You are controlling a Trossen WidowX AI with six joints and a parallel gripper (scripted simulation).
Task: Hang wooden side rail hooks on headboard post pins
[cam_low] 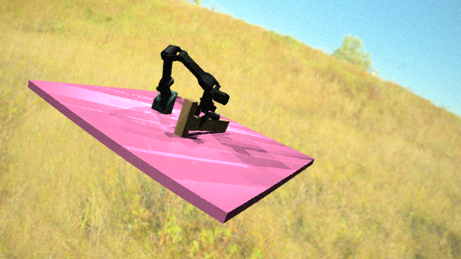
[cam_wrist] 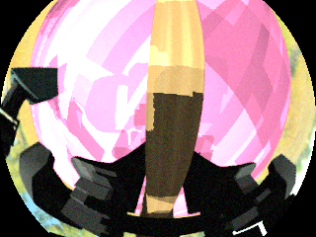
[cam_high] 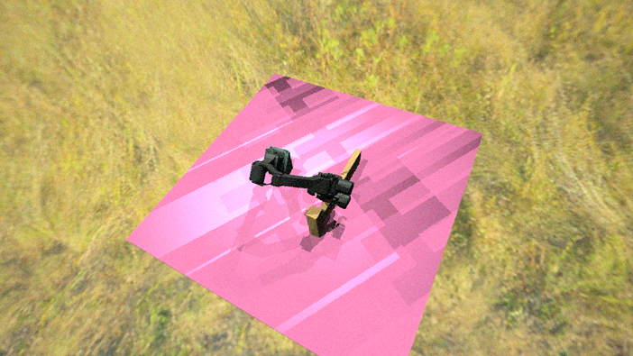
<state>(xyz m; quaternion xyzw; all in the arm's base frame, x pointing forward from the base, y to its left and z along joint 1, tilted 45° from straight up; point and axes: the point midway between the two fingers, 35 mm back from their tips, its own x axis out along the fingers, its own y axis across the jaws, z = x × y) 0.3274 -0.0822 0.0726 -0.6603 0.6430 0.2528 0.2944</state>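
Right now the headboard post is 120 mm to the right of my gripper tip, 40 mm above it and 10 mm behind it.
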